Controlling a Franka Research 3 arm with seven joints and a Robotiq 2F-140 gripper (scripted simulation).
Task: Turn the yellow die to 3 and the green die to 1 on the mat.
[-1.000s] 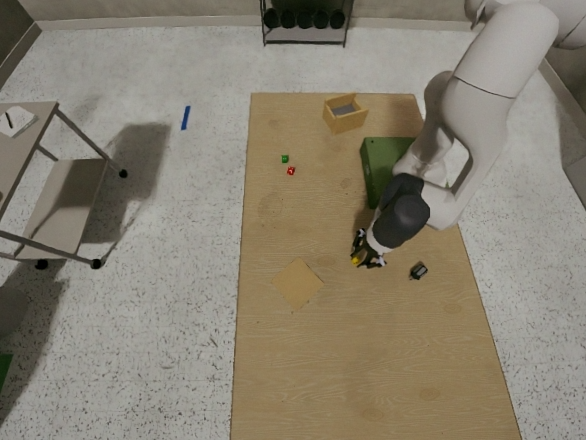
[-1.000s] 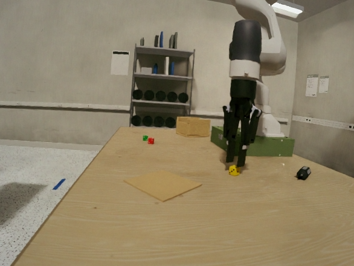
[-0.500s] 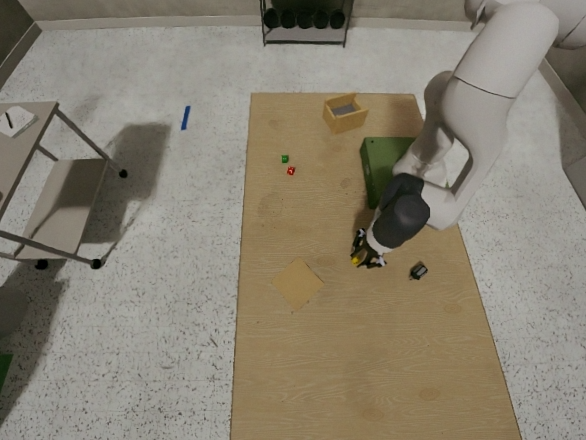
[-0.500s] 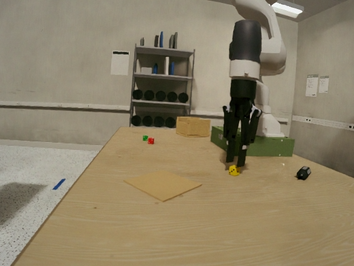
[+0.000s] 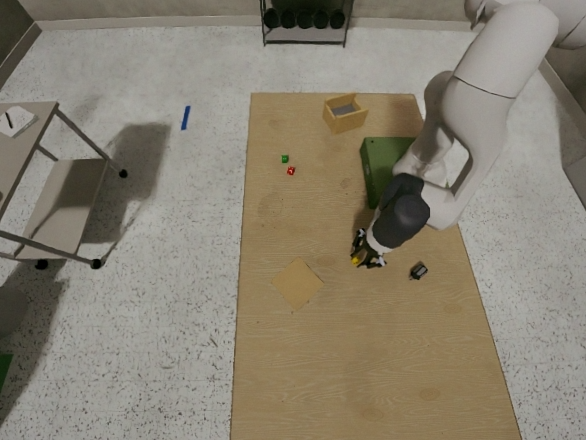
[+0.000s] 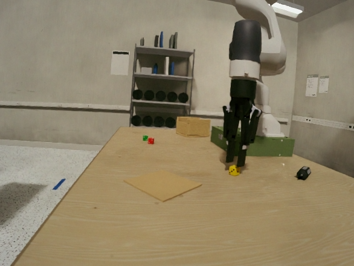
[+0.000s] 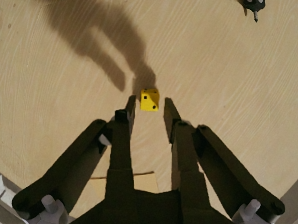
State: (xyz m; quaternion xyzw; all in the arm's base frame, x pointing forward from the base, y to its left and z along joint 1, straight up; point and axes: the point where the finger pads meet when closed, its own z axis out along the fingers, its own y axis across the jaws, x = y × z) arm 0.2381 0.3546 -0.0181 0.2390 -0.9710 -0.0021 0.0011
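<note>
Right now my hand is 5 cm above the yellow die. The rest, counted from my hand: black object: 23 cm behind, 5 cm to the left, 5 cm below; tan mat: 22 cm ahead, 8 cm to the left, 6 cm below; red die: 25 cm ahead, 40 cm to the right, 5 cm below.
</note>
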